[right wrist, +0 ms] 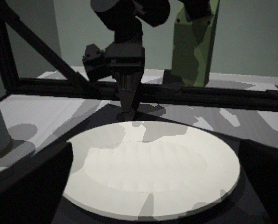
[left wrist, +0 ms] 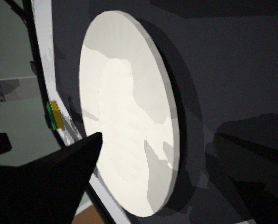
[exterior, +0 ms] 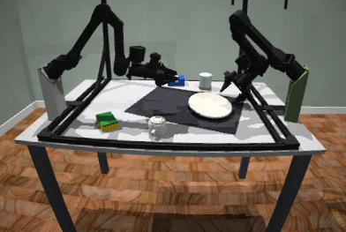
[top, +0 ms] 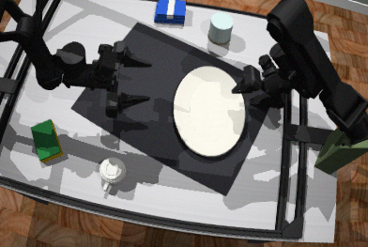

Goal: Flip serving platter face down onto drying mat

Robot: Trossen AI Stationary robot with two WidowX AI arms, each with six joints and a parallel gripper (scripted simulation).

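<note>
Right now my left hand is 4 cm short of the cream serving platter, 11 cm to the left of it and 5 cm above it. Also, from my left hand: green sponge 21 cm ahead, 56 cm to the right, 4 cm below; then mug 27 cm ahead, 34 cm to the right, 3 cm below; then dark drying mat 1 cm ahead, 21 cm to the right, 7 cm below.
Right now my right hand is 2 cm past the cream serving platter, 19 cm to the right of it and 16 cm above it. The rest, counted from my right hand: green sponge 14 cm ahead, 26 cm to the right, 16 cm below; mug 21 cm ahead, 5 cm to the right, 14 cm below; dark drying mat 5 cm behind, 9 cm to the left, 18 cm below.
</note>
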